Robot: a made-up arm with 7 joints. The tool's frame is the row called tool. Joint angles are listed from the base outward. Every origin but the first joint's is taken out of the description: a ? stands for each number. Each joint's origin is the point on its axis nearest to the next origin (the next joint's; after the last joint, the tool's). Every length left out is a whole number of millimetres.
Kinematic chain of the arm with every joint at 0, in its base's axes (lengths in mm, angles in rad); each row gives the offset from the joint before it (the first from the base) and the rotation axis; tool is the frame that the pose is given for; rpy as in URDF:
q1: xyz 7 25 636 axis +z
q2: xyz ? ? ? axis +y
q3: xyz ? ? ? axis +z
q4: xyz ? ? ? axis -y
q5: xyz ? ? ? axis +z
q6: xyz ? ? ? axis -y
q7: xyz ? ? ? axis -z
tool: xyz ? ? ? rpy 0 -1.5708 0
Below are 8 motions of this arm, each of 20 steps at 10 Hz.
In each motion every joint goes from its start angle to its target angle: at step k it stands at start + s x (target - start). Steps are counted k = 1, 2, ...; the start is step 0. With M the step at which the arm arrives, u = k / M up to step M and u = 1 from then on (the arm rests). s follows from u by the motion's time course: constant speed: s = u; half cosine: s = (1 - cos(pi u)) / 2; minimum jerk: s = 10 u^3 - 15 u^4 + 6 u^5.
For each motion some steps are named. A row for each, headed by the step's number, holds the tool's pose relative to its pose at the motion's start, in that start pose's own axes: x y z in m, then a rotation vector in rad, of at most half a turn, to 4 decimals.
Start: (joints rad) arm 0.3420 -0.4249 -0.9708 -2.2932 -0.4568 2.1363 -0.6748
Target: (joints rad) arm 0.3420 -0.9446 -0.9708 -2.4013 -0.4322 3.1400 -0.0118
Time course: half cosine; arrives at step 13
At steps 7, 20:
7: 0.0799 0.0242 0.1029 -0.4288 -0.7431 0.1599
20: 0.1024 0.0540 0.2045 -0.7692 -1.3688 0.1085

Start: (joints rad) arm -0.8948 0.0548 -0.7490 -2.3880 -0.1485 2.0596 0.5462
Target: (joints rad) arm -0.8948 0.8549 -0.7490 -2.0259 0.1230 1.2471 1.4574
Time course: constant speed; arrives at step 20
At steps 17, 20:
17: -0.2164 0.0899 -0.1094 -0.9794 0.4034 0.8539
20: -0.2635 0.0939 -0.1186 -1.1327 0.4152 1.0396

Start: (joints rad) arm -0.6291 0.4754 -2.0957 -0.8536 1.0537 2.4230 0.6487
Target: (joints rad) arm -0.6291 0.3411 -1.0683 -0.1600 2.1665 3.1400 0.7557
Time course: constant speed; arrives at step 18
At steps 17, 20:
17: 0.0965 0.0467 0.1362 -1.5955 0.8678 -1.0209
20: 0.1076 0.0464 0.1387 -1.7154 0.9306 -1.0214

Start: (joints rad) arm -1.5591 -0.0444 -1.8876 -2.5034 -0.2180 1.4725 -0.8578
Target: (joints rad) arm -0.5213 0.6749 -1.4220 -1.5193 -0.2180 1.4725 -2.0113
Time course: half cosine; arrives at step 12
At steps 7, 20:
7: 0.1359 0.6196 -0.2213 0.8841 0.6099 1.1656
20: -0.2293 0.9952 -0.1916 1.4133 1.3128 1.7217

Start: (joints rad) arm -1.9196 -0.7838 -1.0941 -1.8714 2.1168 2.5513 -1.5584
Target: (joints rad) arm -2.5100 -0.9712 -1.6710 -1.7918 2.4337 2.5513 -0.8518
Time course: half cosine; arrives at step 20
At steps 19, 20:
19: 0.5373 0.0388 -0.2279 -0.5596 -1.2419 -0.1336
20: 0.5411 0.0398 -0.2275 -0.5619 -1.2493 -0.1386

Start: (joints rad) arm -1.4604 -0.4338 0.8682 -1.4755 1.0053 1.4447 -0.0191
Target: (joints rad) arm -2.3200 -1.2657 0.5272 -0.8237 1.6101 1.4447 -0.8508
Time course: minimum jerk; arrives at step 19
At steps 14, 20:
14: -0.1473 0.3589 0.1009 1.0784 -0.2902 0.9185
20: -0.2420 0.3658 0.0706 1.2141 -0.1535 1.0453

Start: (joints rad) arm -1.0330 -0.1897 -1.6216 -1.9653 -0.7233 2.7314 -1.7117
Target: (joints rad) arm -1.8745 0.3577 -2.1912 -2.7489 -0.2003 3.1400 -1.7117
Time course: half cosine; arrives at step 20
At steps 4, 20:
4: -0.0228 0.0605 0.0211 -0.0825 0.0302 -0.1022
20: 0.1828 0.6218 -0.0364 -1.1919 0.6714 -0.8998

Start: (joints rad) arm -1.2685 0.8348 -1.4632 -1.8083 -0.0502 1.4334 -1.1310
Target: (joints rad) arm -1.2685 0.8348 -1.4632 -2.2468 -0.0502 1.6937 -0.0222
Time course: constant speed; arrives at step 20
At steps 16, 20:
16: -0.1659 0.0003 -0.0287 -0.8680 0.1138 -0.0926
20: -0.2078 0.0064 -0.0337 -1.0839 0.1566 -0.1016

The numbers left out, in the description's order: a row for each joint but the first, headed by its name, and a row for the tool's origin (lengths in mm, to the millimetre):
q2: -6 19 0
q3: 26 0 378
q4: 85 -23 0
q5: -85 0 432
q6: 16 -20 0
q7: 123 0 17
tool: -21 5 0

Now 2 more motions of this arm.
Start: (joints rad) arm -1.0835 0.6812 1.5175 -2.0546 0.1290 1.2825 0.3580
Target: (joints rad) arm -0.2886 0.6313 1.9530 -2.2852 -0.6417 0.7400 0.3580
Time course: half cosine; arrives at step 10
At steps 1, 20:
1: -0.0092 0.0162 -0.0035 0.0094 0.0185 0.0463
20: -0.5037 0.3544 0.0941 0.2933 0.2339 1.9144

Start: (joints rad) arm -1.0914 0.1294 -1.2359 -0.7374 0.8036 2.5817 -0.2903
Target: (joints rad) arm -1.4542 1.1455 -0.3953 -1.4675 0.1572 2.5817 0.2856
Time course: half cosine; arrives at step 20
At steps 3, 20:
3: -0.0445 0.0232 0.0392 0.0092 0.0882 0.0078
20: -0.1398 0.0272 1.1254 0.2366 1.7292 0.4776

